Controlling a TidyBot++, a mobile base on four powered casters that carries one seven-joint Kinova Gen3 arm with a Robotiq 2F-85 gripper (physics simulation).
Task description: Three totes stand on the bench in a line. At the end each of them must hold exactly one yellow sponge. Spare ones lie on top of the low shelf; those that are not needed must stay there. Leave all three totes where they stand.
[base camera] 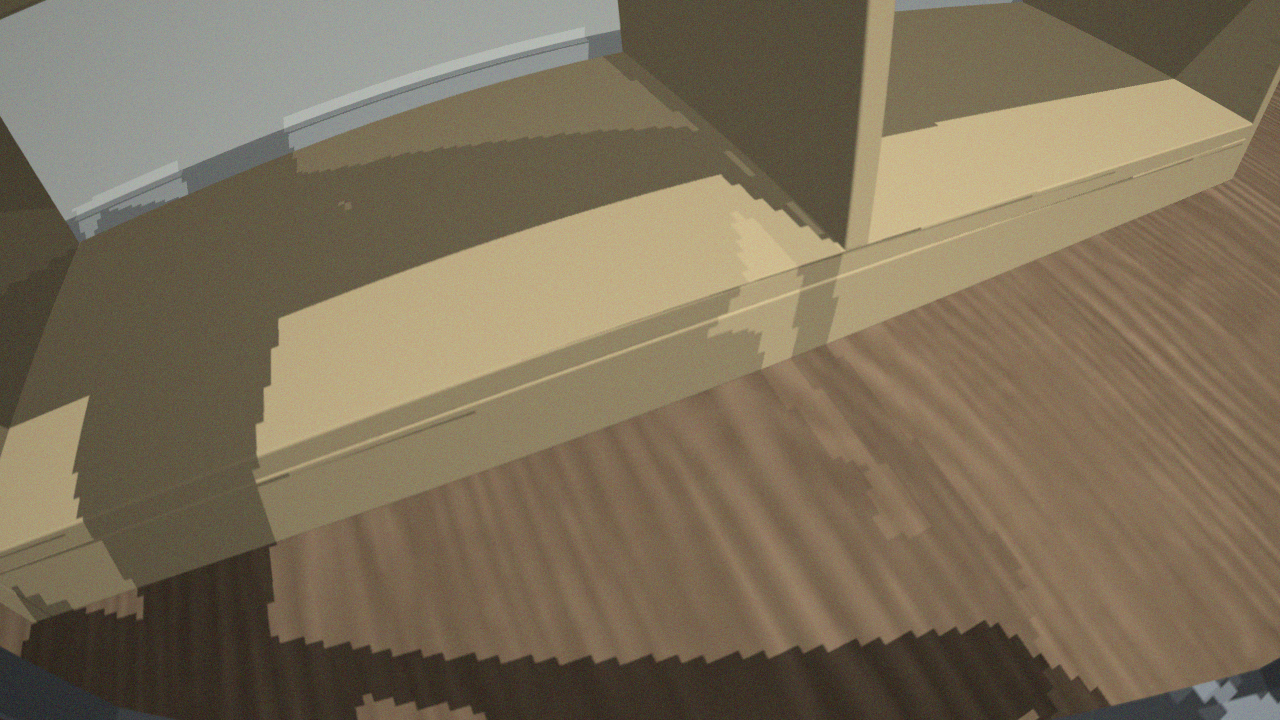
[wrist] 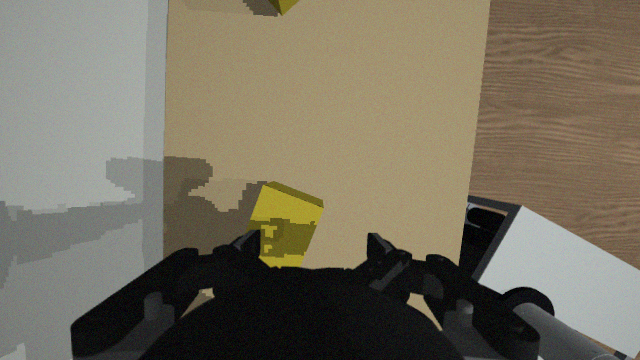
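Where they show: gripper, fingertip midpoint: [wrist: 313, 243]; arm's base, origin of the base link: [wrist: 525, 319].
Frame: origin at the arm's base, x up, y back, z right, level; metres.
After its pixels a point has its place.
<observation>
In the wrist view a yellow sponge [wrist: 290, 202] @[y -0.653, x 0.258, z 0.067 m] lies askew on the tan top of the low shelf [wrist: 325, 110] @[y -0.666, x 0.214, z 0.171 m] [base camera: 501, 259] @[y -0.452, x -0.318, z -0.101 m]. The shelf's open front and lower boards show in the base camera view. My gripper [wrist: 313, 243] @[y -0.620, x 0.292, z 0.053 m] is open and empty, above the shelf top. Its left fingertip overlaps the sponge's left edge in the view, and the sponge's near end is partly hidden behind the gripper. A second yellow sponge [wrist: 284, 6] @[y -0.755, x 0.223, z 0.247 m] shows in part at the top edge of the wrist view. The totes do not show in either view.
A grey wall [wrist: 75, 100] @[y -0.865, x 0.268, z 0.065 m] [base camera: 313, 62] @[y -0.708, x -0.251, z -0.321 m] runs along the shelf's back edge. Wood floor [wrist: 560, 100] @[y 0.181, x -0.397, z 0.850 m] [base camera: 626, 537] @[y -0.304, x -0.396, z -0.029 m] lies in front of the shelf. Part of the robot's base [wrist: 565, 270] @[y 0.047, x -0.014, z 0.158 m], white with a dark frame, stands close to the shelf's front edge. An upright divider [base camera: 751, 107] @[y -0.550, x -0.272, z 0.064 m] splits the shelf.
</observation>
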